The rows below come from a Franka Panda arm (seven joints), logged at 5 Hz.
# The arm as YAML. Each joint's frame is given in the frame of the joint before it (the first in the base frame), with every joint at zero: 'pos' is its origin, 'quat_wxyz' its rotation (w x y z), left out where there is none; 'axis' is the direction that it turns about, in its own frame. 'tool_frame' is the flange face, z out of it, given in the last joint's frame.
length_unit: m
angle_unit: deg
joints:
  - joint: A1
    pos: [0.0, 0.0, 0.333]
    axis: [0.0, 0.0, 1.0]
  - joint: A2
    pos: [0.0, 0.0, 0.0]
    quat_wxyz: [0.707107, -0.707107, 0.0, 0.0]
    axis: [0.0, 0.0, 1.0]
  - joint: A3
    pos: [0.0, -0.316, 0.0]
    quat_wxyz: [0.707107, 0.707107, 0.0, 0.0]
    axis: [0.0, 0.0, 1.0]
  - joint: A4
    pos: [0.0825, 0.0, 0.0]
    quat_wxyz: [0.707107, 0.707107, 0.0, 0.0]
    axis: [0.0, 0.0, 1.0]
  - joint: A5
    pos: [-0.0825, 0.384, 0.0]
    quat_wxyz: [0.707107, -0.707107, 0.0, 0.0]
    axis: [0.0, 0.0, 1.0]
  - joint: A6
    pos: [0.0, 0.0, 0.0]
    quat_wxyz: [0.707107, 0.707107, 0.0, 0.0]
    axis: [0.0, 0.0, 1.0]
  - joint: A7
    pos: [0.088, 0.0, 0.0]
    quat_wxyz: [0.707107, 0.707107, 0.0, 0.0]
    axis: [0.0, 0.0, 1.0]
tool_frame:
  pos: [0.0, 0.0, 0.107]
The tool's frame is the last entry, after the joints.
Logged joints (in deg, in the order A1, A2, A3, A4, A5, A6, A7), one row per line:
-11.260 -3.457 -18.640 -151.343 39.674 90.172 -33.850
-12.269 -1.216 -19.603 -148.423 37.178 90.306 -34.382
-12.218 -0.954 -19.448 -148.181 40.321 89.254 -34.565
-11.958 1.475 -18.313 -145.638 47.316 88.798 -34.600
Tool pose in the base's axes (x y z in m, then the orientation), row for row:
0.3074 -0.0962 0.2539 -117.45 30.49 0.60
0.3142 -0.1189 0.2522 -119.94 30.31 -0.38
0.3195 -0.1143 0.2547 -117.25 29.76 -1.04
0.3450 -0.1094 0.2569 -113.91 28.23 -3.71
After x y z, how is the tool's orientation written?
As angles about the fixed x, y, z axes (roll, pitch, yaw), in degrees.
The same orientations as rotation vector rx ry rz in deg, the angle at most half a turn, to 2 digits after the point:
-114.37 18.32 31.51
-116.56 18.64 31.36
-113.91 19.52 29.68
-110.30 21.73 25.55

